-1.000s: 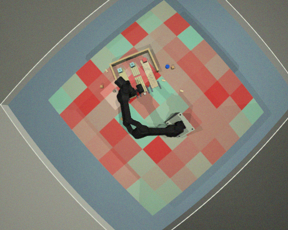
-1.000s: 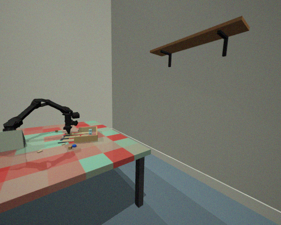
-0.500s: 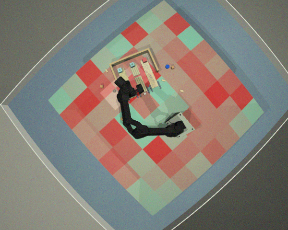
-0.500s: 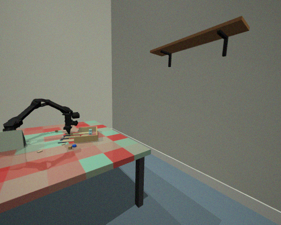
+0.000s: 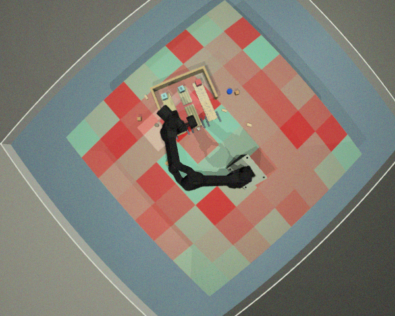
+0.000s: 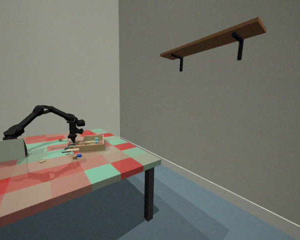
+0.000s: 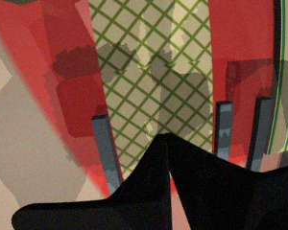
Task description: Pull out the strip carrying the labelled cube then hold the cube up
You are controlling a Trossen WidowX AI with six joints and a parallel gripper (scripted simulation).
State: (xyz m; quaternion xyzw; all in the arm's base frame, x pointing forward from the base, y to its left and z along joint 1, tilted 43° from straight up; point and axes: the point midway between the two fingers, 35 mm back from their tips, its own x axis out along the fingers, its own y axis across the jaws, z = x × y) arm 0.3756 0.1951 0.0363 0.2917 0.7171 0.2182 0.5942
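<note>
Right now the grey pebble is 100 mm to the left of my gripper tip and 100 mm ahead of it. Round my gripper tip: blue disc (350 mm to the right, 30 mm ahead).
</note>
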